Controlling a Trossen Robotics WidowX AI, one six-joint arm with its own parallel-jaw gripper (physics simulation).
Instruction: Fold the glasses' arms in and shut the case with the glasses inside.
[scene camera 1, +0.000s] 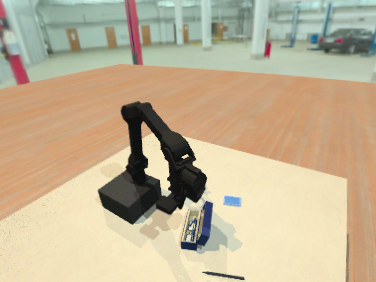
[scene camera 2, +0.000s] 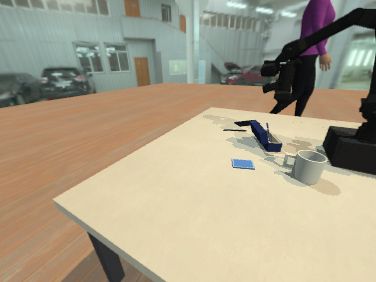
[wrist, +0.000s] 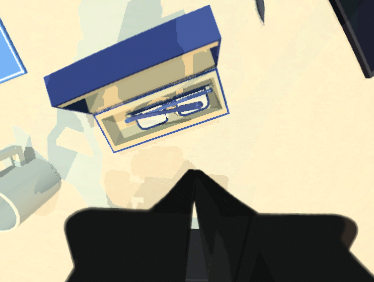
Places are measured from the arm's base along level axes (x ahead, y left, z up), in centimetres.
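Pixels of known places: gripper, fingertip midpoint: (scene camera 1: 180, 208) (scene camera 2: 278, 112) (wrist: 193, 175); arm's base, link origin: (scene camera 1: 139, 179) (scene camera 2: 368, 140).
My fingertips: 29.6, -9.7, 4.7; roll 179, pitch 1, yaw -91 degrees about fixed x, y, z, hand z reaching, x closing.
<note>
For each thing: its top centre in the pictures, then the offset to it from my fingertips, as dx, dy, dz. "spot": a spot on its surface instead.
- thin dark piece, surface spot: (scene camera 2: 267, 128) spot: +3.3, +1.8, -8.1
- grey mug, surface spot: (wrist: 31, 185) spot: -8.9, +23.3, -10.1
- blue card, top centre: (scene camera 2: 242, 163) (scene camera 1: 232, 200) +9.7, +28.0, -14.7
- dark pen, top centre: (scene camera 1: 222, 274) (scene camera 2: 235, 129) +19.8, -6.6, -14.3
- flat dark object, top centre: (scene camera 2: 247, 122) +15.6, -23.2, -14.4
The navy case (scene camera 1: 188, 246) (scene camera 2: 274, 147) (wrist: 171, 135) is open, its lid (scene camera 1: 207, 227) (scene camera 2: 258, 131) (wrist: 137, 61) tilted up along one long side. The glasses (scene camera 1: 191, 229) (wrist: 197, 107) lie inside the case. In the wrist view both arms of the glasses cross over the lenses, within the case's outline. In scene camera 2 a thin dark piece (scene camera 2: 267, 128) rises above the case. My gripper (wrist: 193, 175) is shut and empty, above the table on the side of the case opposite the lid. Its fingertips are hard to make out in the scene views.
A grey mug (scene camera 2: 310, 169) (wrist: 31, 185) stands near the case. A blue card (scene camera 1: 232, 201) (scene camera 2: 243, 164) (wrist: 7, 55) lies on the lid side. A dark pen (scene camera 1: 223, 275) (scene camera 2: 235, 130) (wrist: 260, 11) and a flat dark object (scene camera 2: 242, 123) (wrist: 357, 32) lie beyond the case.
</note>
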